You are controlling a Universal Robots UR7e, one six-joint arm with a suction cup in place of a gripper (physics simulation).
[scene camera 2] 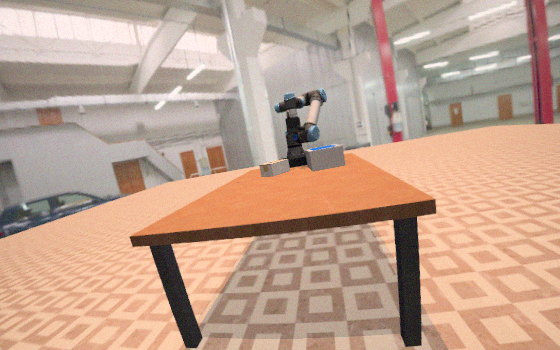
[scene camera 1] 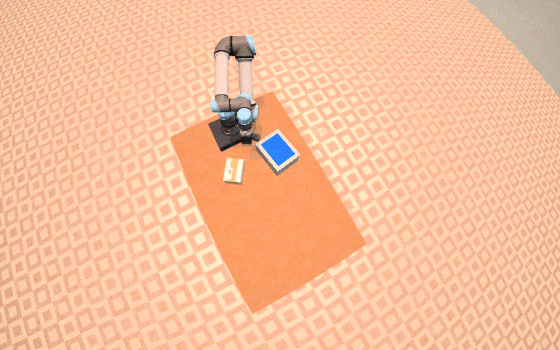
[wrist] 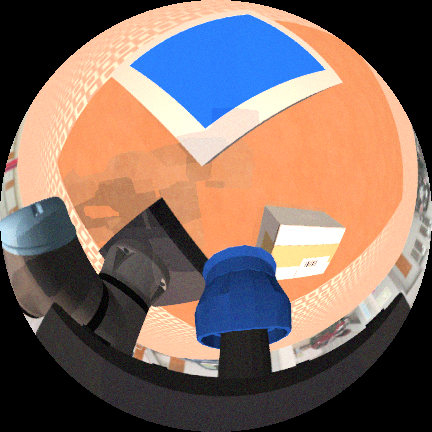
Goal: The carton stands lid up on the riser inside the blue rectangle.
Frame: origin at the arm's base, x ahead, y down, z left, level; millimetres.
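Seen in the pictures: end effector, tool point: (scene camera 2: 295,139) (wrist: 239,275); arm's base, origin of the base link: (scene camera 2: 296,157) (scene camera 1: 230,126) (wrist: 138,267).
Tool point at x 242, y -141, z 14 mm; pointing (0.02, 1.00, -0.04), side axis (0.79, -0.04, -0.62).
Observation:
Pixels of each thing's top centre, then the offset from my tool point to it. Level surfaces: height alone.
- carton, middle of its top: (wrist: 308,255) (scene camera 2: 273,161) (scene camera 1: 233,169) dx +64, dy +119, dz -173 mm
- grey riser, middle of its top: (wrist: 233,43) (scene camera 2: 322,147) (scene camera 1: 277,149) dx +125, dy +82, dz +156 mm
- blue rectangle, middle of its top: (wrist: 233,43) (scene camera 2: 322,147) (scene camera 1: 277,149) dx +125, dy +82, dz +156 mm
- orange table, its level: dy +202 mm
The carton (scene camera 1: 233,171) (scene camera 2: 274,168) (wrist: 307,235) lies on the table beside the riser, apart from it. Its white face with a tan tape strip and a barcode label is up. The grey riser (scene camera 1: 268,159) (scene camera 2: 327,159) (wrist: 300,89) stands on the table, with the blue rectangle (scene camera 1: 278,149) (scene camera 2: 322,148) (wrist: 230,65) on its top. Nothing stands on the blue rectangle. My suction gripper (scene camera 1: 247,140) (wrist: 240,257) is open, holds nothing and hangs near the arm's base. In the wrist view its blue cup overlaps the carton's left edge. The cup cannot be made out in scene camera 2.
The arm's black base plate (scene camera 1: 218,136) (wrist: 182,250) is at the rear end of the orange table (scene camera 1: 285,225) (scene camera 2: 300,200) (wrist: 350,160), near both the carton and the riser. The arm's folded links rise over the base. The table's edges drop to a patterned floor.

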